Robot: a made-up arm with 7 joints. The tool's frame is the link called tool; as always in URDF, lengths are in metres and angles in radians. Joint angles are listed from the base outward. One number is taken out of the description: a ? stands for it. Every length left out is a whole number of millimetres.
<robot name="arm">
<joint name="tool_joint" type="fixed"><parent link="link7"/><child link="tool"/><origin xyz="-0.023 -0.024 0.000" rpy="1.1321 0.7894 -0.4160"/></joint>
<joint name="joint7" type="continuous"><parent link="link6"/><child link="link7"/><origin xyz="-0.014 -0.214 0.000" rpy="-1.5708 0.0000 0.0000"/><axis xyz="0 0 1"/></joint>
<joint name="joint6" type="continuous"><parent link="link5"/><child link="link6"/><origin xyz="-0.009 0.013 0.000" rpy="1.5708 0.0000 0.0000"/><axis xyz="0 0 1"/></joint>
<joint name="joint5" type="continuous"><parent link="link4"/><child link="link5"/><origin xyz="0.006 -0.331 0.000" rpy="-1.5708 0.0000 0.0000"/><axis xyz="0 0 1"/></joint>
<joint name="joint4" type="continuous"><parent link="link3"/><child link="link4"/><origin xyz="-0.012 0.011 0.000" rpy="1.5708 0.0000 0.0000"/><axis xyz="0 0 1"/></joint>
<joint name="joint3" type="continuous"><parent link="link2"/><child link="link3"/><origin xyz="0.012 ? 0.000" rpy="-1.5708 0.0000 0.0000"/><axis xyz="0 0 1"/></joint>
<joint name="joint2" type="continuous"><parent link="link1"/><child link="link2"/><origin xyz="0.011 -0.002 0.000" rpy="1.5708 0.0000 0.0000"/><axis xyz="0 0 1"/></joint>
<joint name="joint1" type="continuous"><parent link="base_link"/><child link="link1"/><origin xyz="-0.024 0.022 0.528" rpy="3.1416 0.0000 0.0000"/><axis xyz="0 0 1"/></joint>
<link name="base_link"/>
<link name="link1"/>
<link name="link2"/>
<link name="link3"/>
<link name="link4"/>
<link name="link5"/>
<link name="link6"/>
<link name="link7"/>
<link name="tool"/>
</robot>
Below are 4 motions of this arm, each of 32 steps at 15 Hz.
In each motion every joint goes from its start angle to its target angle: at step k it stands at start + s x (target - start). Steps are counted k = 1, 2, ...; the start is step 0. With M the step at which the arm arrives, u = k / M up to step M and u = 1 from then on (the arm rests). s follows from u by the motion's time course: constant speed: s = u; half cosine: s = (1 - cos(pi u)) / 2; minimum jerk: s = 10 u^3 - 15 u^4 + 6 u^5.
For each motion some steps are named. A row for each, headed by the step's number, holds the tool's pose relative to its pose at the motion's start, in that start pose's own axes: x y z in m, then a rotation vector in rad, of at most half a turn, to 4 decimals.
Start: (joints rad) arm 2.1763 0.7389 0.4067 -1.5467 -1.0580 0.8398 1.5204
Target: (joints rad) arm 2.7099 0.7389 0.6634 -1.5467 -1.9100 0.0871 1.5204
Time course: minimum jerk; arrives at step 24
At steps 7, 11, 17, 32:
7: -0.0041 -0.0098 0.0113 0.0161 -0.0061 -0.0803
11: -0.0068 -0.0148 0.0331 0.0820 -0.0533 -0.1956
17: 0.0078 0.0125 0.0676 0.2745 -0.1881 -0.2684
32: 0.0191 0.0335 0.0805 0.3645 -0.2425 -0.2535

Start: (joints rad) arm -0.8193 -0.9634 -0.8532 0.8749 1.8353 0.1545 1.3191
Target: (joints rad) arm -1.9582 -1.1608 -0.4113 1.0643 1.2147 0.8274 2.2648
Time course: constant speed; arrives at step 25
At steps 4, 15, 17, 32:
4: 0.0492 0.0823 0.0862 -0.0365 -0.1480 0.0755
15: 0.0666 0.2239 0.3979 -0.1514 -0.5740 0.0308
17: 0.0505 0.2330 0.4573 -0.1648 -0.6427 -0.0179
32: -0.0643 0.2178 0.6676 -0.1572 -0.8441 -0.3169

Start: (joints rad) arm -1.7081 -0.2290 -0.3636 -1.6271 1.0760 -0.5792 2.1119
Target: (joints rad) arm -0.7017 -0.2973 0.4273 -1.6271 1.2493 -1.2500 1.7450
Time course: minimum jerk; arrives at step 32
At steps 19, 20, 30, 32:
19: -0.1546 0.3822 -0.5552 1.5440 0.6664 0.0545
20: -0.1751 0.4329 -0.5654 1.6642 0.7235 0.0614
30: -0.2789 0.6813 -0.5274 2.2673 1.0419 0.1196
32: -0.2797 0.6831 -0.5265 2.2721 1.0446 0.1203

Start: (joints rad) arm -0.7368 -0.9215 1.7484 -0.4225 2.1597 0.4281 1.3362
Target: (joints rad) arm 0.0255 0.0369 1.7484 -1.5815 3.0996 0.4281 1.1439
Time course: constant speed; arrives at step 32
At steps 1, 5, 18, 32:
1: 0.0309 0.0387 -0.0185 0.0297 -0.0064 0.0677
5: 0.1319 0.2108 -0.0747 0.1441 -0.0424 0.3342
18: 0.1859 0.8121 -0.0569 0.4906 -0.2820 1.1065
32: -0.0820 1.1864 0.2112 0.8637 -0.7452 1.6228

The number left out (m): -0.470
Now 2 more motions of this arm.
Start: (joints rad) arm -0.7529 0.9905 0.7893 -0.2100 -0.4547 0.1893 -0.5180
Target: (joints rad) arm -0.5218 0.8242 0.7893 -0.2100 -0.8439 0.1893 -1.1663
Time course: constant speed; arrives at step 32
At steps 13, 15, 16, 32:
13: -0.0817 -0.0445 -0.0527 0.2532 -0.2010 -0.1760
15: -0.0946 -0.0506 -0.0599 0.2895 -0.2336 -0.2037
16: -0.1011 -0.0537 -0.0634 0.3074 -0.2501 -0.2175
32: -0.2047 -0.0961 -0.1103 0.5691 -0.5309 -0.4368

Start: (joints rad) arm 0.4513 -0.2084 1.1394 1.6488 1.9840 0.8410 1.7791
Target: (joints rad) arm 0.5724 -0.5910 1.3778 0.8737 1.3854 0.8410 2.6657
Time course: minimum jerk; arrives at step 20
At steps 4, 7, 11, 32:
4: 0.0178 -0.0093 0.0228 -0.0160 -0.0358 -0.0221
7: 0.0643 -0.0400 0.0984 -0.0589 -0.1385 -0.0927
11: 0.1194 -0.1067 0.2712 -0.1161 -0.3188 -0.2337
32: 0.1161 -0.1785 0.4837 -0.1454 -0.4913 -0.3591

